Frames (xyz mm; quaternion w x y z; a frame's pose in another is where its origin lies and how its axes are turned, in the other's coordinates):
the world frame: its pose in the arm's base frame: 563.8 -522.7 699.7 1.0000 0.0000 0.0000 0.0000
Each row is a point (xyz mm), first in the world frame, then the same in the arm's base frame.
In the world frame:
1: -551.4 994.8 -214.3
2: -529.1 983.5 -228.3
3: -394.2 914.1 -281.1
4: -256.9 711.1 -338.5
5: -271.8 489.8 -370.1
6: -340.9 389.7 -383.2
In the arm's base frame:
1: 12.4 472.1 485.4
2: 34.7 460.8 471.4
3: 169.6 391.4 418.6
4: 306.9 188.4 361.2
5: 292.0 -32.9 329.6
6: 222.9 -133.0 316.5

